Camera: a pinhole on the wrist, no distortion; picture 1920 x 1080 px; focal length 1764.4 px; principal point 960.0 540.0 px. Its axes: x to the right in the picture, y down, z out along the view. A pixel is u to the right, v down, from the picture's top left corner.
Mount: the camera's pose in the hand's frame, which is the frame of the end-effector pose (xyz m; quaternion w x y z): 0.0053 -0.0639 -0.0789 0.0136 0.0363 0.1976 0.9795
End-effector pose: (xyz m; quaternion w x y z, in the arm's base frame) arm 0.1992 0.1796 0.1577 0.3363 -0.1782 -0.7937 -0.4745
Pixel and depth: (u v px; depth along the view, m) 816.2 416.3 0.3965
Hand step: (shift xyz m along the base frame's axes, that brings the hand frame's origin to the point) -0.0796 0.2908 0.0316
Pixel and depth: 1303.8 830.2 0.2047
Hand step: -0.0405 0.1029 -0.0630
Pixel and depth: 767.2 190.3 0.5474
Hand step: -0.0673 0.4455 0.1088
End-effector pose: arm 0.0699 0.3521 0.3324 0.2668 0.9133 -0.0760 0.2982
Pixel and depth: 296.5 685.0 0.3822
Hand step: 0.2680 -0.1843 -0.0616
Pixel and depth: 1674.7 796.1 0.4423
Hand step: 0.0536 -0.2435 -0.3055
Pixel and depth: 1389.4 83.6 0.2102
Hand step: 0.0045 -0.1108 -0.0519
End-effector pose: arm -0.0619 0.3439 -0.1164 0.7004 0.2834 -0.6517 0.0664
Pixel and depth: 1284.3 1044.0 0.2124
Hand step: -0.1105 -0.0939 -0.0299
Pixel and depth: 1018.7 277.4 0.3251
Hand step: -0.2232 -0.0146 0.0501
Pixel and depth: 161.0 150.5 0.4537
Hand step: -0.3055 -0.0441 0.2916
